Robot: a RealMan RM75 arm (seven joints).
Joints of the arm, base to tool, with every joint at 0 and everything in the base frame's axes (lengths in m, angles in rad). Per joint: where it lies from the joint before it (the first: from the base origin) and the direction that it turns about. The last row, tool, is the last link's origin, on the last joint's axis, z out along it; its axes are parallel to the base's.
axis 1: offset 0 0 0.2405 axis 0 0 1
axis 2: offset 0 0 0 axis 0 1 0
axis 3: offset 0 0 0.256 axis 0 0 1
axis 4: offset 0 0 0 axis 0 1 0
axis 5: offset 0 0 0.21 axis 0 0 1
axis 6: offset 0 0 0 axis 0 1 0
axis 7: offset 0 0 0.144 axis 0 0 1
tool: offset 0 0 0
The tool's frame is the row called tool.
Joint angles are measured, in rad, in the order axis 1, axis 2, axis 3, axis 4, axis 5, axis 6, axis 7. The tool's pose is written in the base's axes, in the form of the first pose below.
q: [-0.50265 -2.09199 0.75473 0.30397 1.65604 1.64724 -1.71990]
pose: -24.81, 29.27, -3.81, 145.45, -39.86, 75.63
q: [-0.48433 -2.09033 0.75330 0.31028 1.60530 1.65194 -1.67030]
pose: -25.12, 29.35, -3.09, 146.08, -44.21, 74.96
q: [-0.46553 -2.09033 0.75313 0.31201 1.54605 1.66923 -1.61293]
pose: -25.30, 29.26, -2.34, 146.15, -49.01, 74.26
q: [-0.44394 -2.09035 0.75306 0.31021 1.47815 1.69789 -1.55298]
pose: -25.48, 29.00, -1.46, 145.67, -54.32, 73.96
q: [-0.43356 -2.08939 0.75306 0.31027 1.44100 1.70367 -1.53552]
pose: -25.68, 28.99, -0.97, 145.28, -56.80, 74.73
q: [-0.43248 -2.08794 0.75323 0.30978 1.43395 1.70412 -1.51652]
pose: -25.73, 29.02, -0.84, 146.52, -57.77, 73.37
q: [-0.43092 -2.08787 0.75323 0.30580 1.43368 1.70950 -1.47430]
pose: -25.75, 28.89, -0.87, 149.22, -58.99, 69.97
